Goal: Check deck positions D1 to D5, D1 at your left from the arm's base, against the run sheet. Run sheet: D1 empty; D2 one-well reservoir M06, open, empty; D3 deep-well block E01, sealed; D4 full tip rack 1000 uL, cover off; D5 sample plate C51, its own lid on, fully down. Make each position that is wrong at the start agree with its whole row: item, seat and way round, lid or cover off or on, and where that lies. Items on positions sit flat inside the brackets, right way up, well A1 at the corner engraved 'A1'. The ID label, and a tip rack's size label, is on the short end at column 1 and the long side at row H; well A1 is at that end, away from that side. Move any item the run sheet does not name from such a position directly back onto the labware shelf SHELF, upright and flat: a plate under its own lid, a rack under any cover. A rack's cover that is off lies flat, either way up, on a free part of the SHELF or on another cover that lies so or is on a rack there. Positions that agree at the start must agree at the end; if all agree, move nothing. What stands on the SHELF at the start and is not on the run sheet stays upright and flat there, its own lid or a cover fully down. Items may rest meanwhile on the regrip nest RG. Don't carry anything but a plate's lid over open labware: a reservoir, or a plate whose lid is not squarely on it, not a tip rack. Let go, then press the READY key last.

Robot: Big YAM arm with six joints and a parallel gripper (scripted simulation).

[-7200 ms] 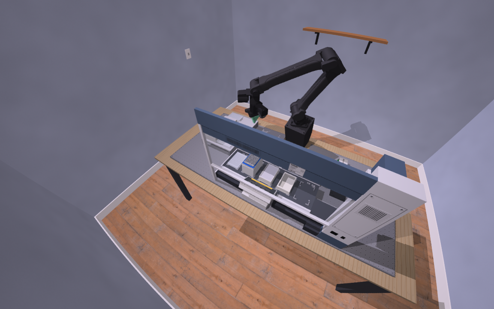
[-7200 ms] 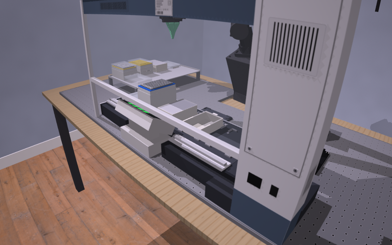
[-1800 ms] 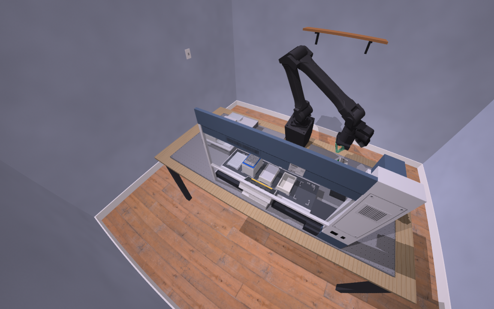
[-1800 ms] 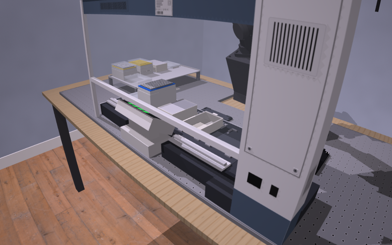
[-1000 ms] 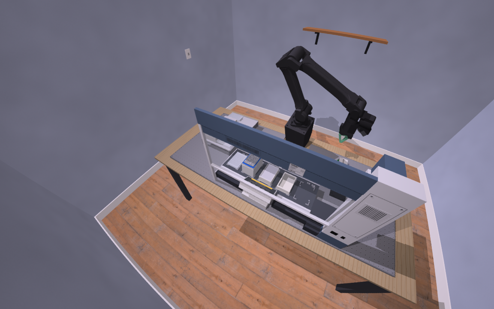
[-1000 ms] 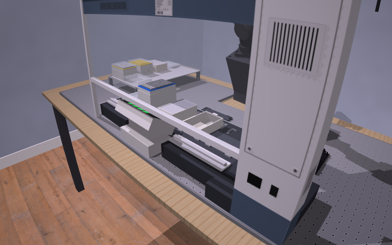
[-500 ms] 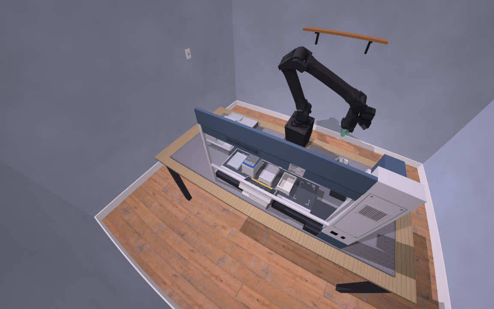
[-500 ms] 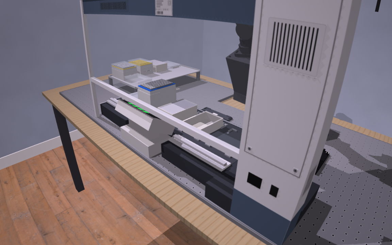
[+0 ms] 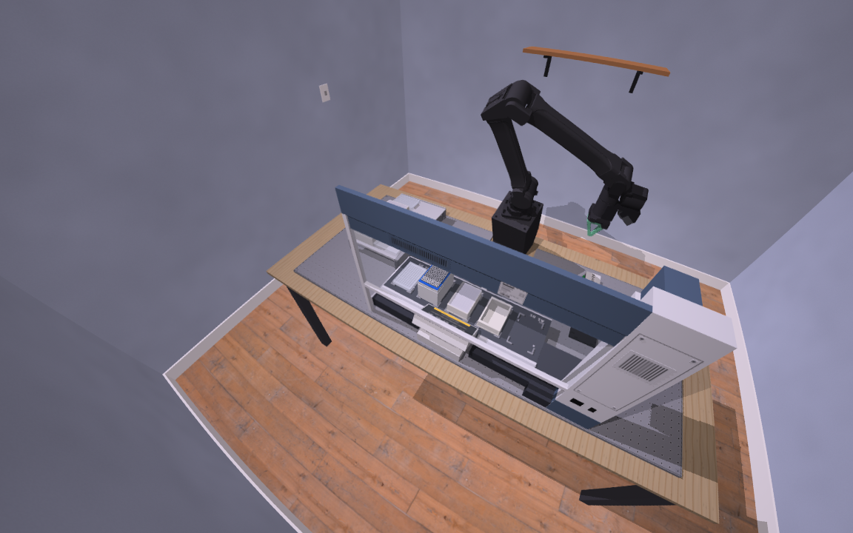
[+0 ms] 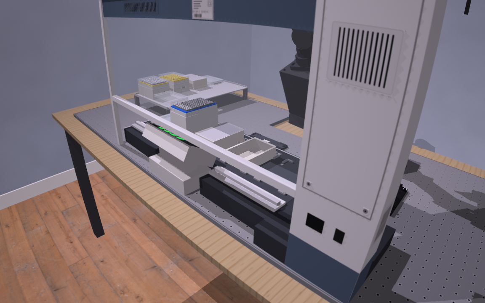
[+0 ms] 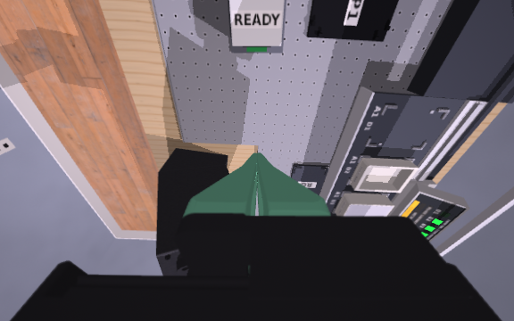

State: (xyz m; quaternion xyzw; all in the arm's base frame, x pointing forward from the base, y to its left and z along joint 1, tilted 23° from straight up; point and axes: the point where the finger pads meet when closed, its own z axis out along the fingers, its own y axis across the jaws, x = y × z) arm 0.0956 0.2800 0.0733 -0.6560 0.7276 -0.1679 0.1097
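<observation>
Now: hand 220 mm above the green ready key, 60 mm to the right of it and 10 mm short of it. The rest, counted from my hand: black pad marked LP1: 300 mm below, 180 mm ahead, 100 mm to the left; then side tower: 510 mm ahead, 60 mm to the left, 30 mm below; then regrip nest RG: 320 mm to the right, 300 mm below, 110 mm ahead.
</observation>
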